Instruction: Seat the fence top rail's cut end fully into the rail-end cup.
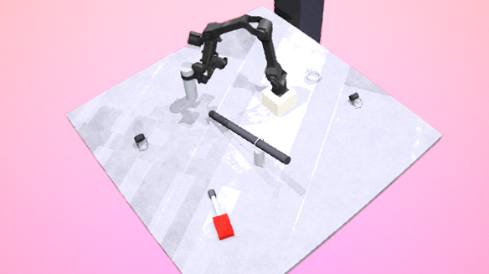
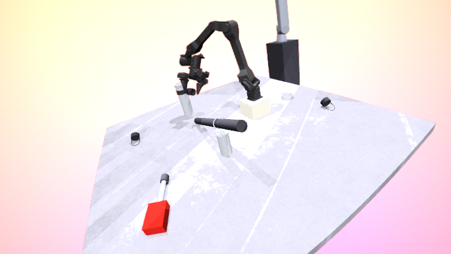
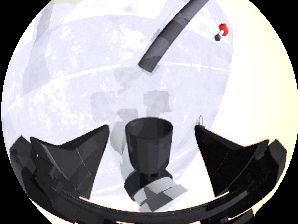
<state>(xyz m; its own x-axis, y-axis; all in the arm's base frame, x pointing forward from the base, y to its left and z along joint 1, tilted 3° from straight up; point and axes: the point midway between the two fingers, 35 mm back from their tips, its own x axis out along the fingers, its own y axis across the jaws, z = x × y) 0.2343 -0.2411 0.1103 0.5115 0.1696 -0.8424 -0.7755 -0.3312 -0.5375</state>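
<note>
The dark rail-end cup is 20 mm to the right of my gripper tip and 10 mm above it. The rest, counted from my gripper tip: metal ring: 500 mm behind, 230 mm to the left, 140 mm below; short grey post: 420 mm to the left, 50 mm ahead, 40 mm below.
</note>
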